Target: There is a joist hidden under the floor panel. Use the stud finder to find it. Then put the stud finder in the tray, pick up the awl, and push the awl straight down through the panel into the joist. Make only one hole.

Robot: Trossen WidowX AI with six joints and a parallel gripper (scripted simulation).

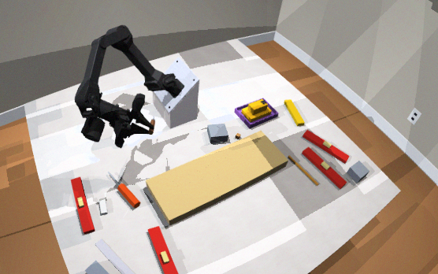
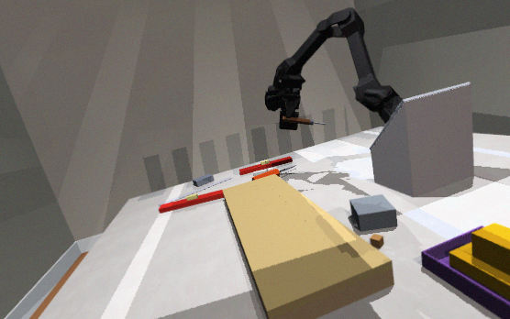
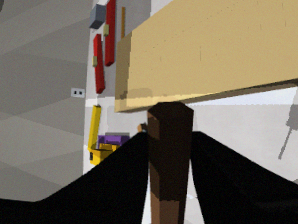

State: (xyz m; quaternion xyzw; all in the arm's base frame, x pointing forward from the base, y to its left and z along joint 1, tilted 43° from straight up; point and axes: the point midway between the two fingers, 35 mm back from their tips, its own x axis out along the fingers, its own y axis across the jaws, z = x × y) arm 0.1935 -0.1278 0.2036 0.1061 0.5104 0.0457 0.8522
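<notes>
The awl is 50 mm behind my gripper tip, 20 mm to the left of it and 20 mm below it. The rest, counted from my gripper tip: small brown cube 370 mm to the left, 200 mm below, 30 mm ahead; then orange-handled screwdriver 190 mm below, 160 mm to the right; then purple tray 530 mm to the left, 190 mm below, 40 mm behind.
</notes>
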